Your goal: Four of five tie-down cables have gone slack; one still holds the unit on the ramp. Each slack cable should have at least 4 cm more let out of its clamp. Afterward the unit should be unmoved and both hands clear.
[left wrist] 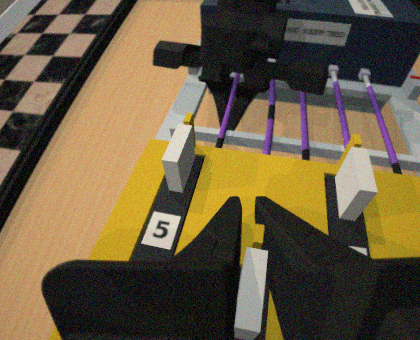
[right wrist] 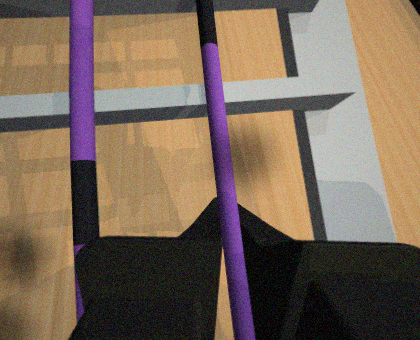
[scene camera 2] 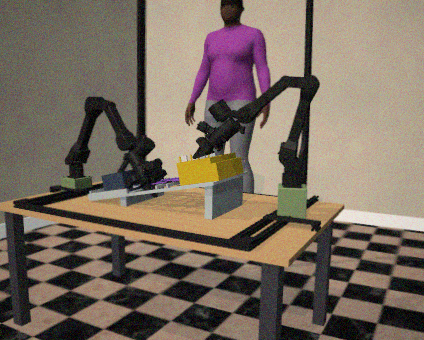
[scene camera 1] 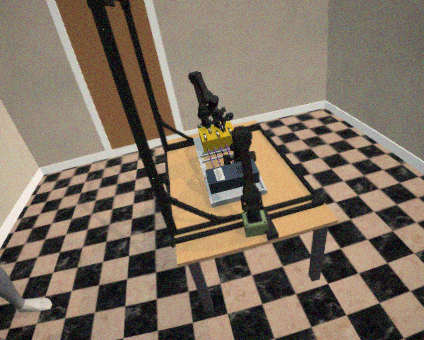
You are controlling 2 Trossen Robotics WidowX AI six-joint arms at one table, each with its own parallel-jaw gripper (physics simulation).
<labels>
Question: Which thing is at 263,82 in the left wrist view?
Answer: My right gripper.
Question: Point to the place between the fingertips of my right gripper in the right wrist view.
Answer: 221,204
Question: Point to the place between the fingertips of my left gripper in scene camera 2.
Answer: At 193,158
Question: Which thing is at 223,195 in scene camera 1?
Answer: A grey ramp.
</labels>
